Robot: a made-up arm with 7 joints. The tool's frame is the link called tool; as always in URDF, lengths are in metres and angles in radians. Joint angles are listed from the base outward.
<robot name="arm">
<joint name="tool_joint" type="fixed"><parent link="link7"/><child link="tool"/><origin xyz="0 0 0"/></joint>
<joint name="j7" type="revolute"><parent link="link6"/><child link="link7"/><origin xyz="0 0 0"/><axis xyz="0 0 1"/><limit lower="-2.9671" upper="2.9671"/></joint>
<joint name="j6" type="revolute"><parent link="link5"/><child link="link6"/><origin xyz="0 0 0"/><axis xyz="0 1 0"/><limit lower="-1.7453" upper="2.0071"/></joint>
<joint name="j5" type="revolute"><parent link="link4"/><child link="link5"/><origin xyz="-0.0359 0 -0.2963"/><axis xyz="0 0 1"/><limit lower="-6.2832" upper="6.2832"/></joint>
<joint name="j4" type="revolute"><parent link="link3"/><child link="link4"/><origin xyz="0.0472 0 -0.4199"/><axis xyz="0 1 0"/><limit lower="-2.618" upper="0.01"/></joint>
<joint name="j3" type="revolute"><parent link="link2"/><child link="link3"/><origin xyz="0 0 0"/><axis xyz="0 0 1"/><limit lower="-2.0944" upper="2.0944"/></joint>
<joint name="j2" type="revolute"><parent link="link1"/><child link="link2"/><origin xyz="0 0 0"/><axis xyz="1 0 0"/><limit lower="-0.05" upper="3.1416"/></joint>
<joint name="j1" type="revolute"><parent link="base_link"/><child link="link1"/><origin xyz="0 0 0"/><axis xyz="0 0.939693 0.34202"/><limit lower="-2.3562" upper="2.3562"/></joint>
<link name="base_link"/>
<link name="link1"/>
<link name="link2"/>
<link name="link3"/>
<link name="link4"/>
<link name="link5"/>
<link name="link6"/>
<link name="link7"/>
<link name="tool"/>
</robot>
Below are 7 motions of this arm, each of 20 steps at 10 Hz.
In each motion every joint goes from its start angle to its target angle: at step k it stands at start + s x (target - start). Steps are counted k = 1, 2, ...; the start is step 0. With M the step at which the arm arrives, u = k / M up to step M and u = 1 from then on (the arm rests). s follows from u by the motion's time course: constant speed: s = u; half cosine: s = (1 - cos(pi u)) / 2; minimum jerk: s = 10 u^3 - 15 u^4 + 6 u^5.
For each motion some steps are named. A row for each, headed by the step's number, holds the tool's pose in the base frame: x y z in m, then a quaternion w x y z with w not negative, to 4 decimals.
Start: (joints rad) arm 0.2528 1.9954 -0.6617 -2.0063 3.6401 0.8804 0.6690
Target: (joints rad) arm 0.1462 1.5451 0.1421 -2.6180 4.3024 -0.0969 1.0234
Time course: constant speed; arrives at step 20
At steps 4, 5, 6, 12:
4: 0.2352 0.3477 -0.1038 0.3181 -0.5141 0.3261 0.7268
5: 0.2401 0.3346 -0.1007 0.3003 -0.5212 0.3341 0.7256
6: 0.2443 0.3217 -0.0968 0.2828 -0.5268 0.3429 0.7245
12: 0.2520 0.2537 -0.0604 0.1908 -0.5322 0.4057 0.7181

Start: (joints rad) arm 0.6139 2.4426 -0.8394 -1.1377 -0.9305 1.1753 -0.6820
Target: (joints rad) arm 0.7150 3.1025 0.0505 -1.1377 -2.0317 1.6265 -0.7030
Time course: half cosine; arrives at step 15
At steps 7, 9, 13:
7: 0.4193 0.4256 0.2578 0.6476 -0.5519 -0.4853 0.2012
9: 0.4946 0.3211 0.2749 0.7426 -0.5600 -0.3615 0.0661
13: 0.5732 0.1463 0.2709 0.8257 -0.5272 -0.1510 -0.1321

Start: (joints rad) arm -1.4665 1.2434 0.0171 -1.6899 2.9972 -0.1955 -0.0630
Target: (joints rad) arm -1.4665 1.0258 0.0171 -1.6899 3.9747 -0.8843 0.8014
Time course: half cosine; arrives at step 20
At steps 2, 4, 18, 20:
2: 0.2949 0.2019 0.4104 0.1397 -0.8501 -0.5077 -0.0080
4: 0.2999 0.1983 0.4086 0.1353 -0.8831 -0.4485 0.0277
18: 0.3568 0.1472 0.3836 0.0345 -0.8253 0.3089 0.4715
20: 0.3582 0.1457 0.3829 0.0308 -0.8123 0.3258 0.4827

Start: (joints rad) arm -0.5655 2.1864 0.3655 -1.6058 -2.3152 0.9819 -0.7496
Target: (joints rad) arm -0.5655 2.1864 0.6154 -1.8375 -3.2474 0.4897 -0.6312
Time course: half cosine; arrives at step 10
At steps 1, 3, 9, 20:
1: 0.1439 0.2438 0.4854 0.4201 -0.6269 -0.5221 -0.3974
3: 0.1335 0.2266 0.4859 0.4562 -0.5637 -0.5565 -0.4054
9: 0.0825 0.1593 0.4777 0.4525 -0.2665 -0.7260 -0.4440
20: 0.0808 0.1573 0.4772 0.4481 -0.2571 -0.7312 -0.4454

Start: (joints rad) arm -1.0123 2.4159 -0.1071 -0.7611 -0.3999 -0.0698 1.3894
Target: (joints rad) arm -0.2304 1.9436 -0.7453 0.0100 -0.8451 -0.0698 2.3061
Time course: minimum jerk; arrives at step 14
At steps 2, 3, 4, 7, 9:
2: -0.1192 0.4463 0.5237 0.2035 0.6104 -0.7606 0.0862
3: -0.1000 0.4635 0.5168 0.2312 0.6088 -0.7526 0.0974
4: -0.0714 0.4905 0.5025 0.2741 0.6075 -0.7365 0.1160
7: 0.0131 0.5966 0.4015 0.4342 0.6273 -0.6138 0.2028
9: 0.0227 0.6449 0.3210 0.4999 0.6662 -0.4942 0.2491

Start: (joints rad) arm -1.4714 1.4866 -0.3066 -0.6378 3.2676 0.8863 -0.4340
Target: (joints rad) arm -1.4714 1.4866 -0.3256 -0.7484 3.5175 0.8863 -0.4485
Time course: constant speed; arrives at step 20
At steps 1, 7, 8, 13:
1: 0.3557 0.5031 0.3454 0.2414 -0.6947 -0.6772 -0.0225
7: 0.3576 0.4947 0.3504 0.2246 -0.7171 -0.6586 -0.0393
8: 0.3579 0.4933 0.3512 0.2218 -0.7208 -0.6553 -0.0420
13: 0.3595 0.4861 0.3551 0.2080 -0.7390 -0.6384 -0.0550

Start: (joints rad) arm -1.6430 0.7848 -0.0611 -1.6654 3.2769 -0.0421 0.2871
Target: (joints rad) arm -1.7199 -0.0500 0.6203 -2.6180 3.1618 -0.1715 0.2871
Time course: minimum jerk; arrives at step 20
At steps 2, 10, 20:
2: 0.3685 0.0222 0.4049 0.2127 -0.9758 0.0046 -0.0511
10: 0.2530 -0.0272 0.3451 0.0861 -0.9396 0.1882 -0.2725
20: 0.1884 -0.0256 0.2191 0.1321 0.8592 -0.2733 0.4119

